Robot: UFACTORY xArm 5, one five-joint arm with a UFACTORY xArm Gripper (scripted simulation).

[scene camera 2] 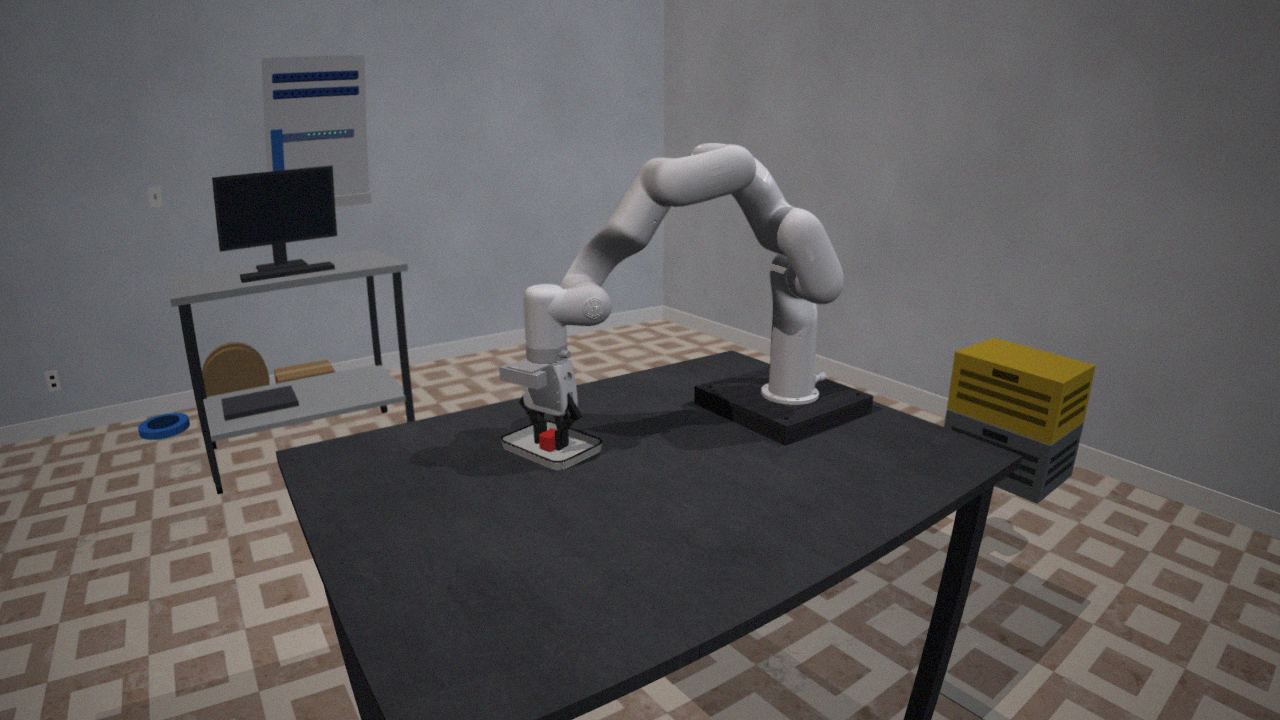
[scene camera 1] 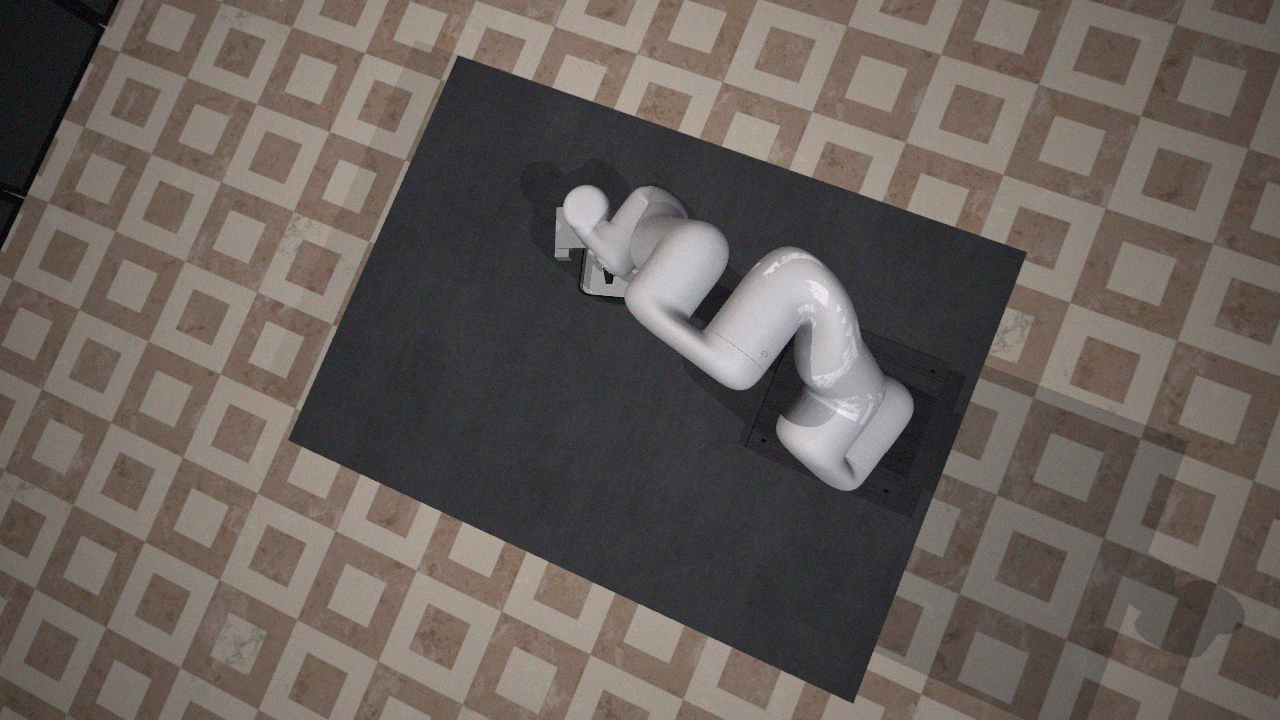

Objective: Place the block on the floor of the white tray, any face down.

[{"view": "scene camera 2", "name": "my gripper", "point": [551, 444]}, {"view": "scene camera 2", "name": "white tray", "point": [574, 453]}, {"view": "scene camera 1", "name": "white tray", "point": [591, 281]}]
